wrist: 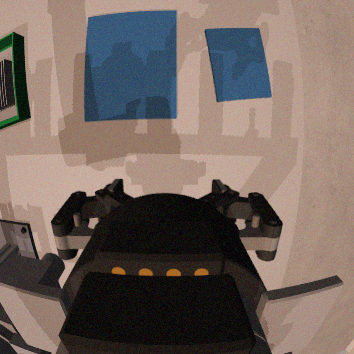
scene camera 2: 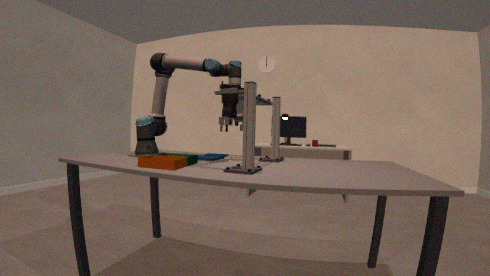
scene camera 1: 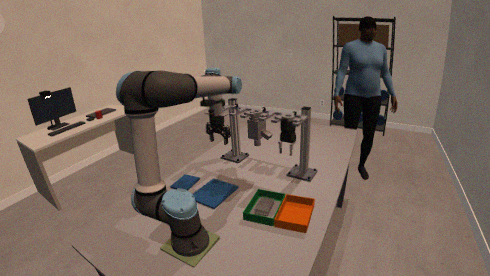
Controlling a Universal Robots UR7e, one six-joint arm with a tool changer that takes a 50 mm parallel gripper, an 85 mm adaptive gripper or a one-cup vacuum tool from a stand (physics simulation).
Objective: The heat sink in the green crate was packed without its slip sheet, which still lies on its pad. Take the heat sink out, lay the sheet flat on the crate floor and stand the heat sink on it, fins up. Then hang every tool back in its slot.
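Places are measured from the arm's base along level axes (x up, y ahead, z left), in metres.
Pixels of known places: arm's base, origin of the base link: (scene camera 2: 146,153) (scene camera 1: 190,241).
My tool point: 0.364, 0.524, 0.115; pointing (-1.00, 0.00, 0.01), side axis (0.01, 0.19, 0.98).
For each thing: its middle in the pictures, then the offset to it from my tool point, as dx, dy, dz. "*": a spot on its surface instead.
- heat sink, body centre: (scene camera 1: 264,206) -0.358, -0.218, -0.319
- green crate, body centre: (scene camera 1: 265,206) (scene camera 2: 175,159) -0.357, -0.223, -0.323
- large blue pad, surface spot: (wrist: 131,65) * -0.368, -0.166, -0.031
- smaller blue pad, surface spot: (wrist: 240,65) (scene camera 1: 185,181) * -0.369, -0.137, +0.160
- vacuum tool, body centre: (wrist: 16,304) (scene camera 2: 242,112) (scene camera 1: 258,128) -0.111, +0.087, -0.192
- orange crate, body centre: (scene camera 1: 295,212) (scene camera 2: 162,162) -0.357, -0.228, -0.463
The heat sink (scene camera 1: 264,206) (wrist: 6,85) stands inside the green crate (scene camera 1: 247,215) (wrist: 21,75), with its fins showing on top in the wrist view; a pale floor surface shows around it. Whether a sheet lies under it I cannot tell. A large blue pad (scene camera 1: 216,193) (wrist: 131,65) and a smaller blue pad (scene camera 1: 185,182) (wrist: 240,65) lie on the table; no separate slip sheet can be made out on either. My gripper (scene camera 1: 218,137) (wrist: 168,186), the black adaptive one, is open and empty. It points down, high above the table at the left end of the tool stand.
The tool stand (scene camera 1: 305,145) (scene camera 2: 249,130) holds the vacuum tool (scene camera 1: 256,127) and the parallel gripper (scene camera 1: 287,131) beside my gripper. An orange crate (scene camera 1: 295,212) (scene camera 2: 162,162) adjoins the green one. A person (scene camera 1: 367,70) stands behind the table near a shelf rack.
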